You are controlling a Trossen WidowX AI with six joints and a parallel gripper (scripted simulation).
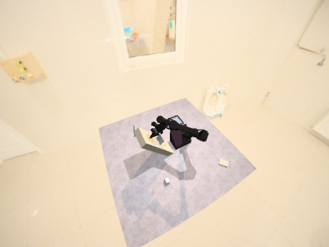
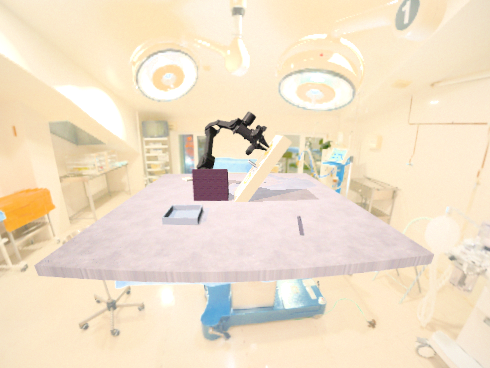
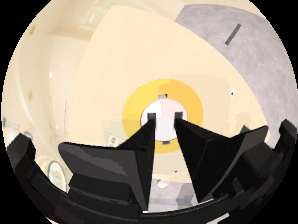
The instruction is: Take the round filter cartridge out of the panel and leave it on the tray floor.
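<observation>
My gripper tip is 1 cm short of the round filter cartridge and 1 cm above it. Also, from my gripper tip: flat tan piece: 58 cm behind, 39 cm to the left, 27 cm below; tray: 41 cm behind, 30 cm to the right, 27 cm below.
</observation>
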